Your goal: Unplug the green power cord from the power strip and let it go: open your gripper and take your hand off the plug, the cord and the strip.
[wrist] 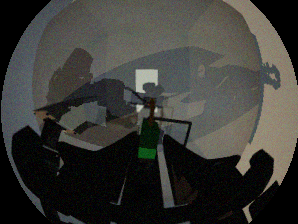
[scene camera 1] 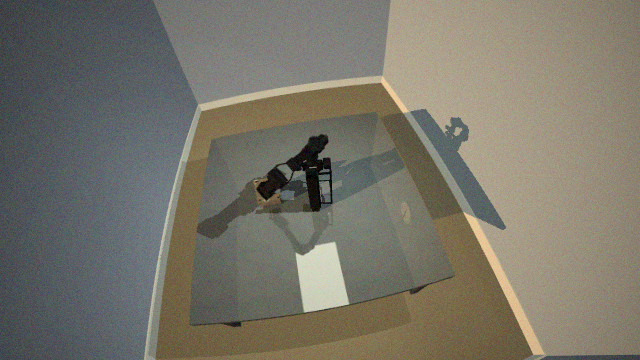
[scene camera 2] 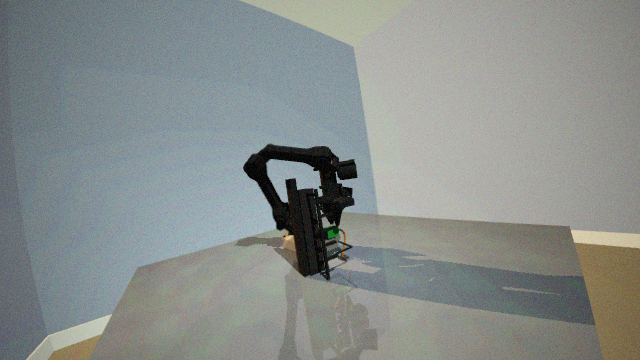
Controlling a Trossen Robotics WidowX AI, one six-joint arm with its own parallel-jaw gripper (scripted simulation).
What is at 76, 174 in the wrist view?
The gripper.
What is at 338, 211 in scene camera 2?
The gripper.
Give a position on a green plug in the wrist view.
At 149, 134
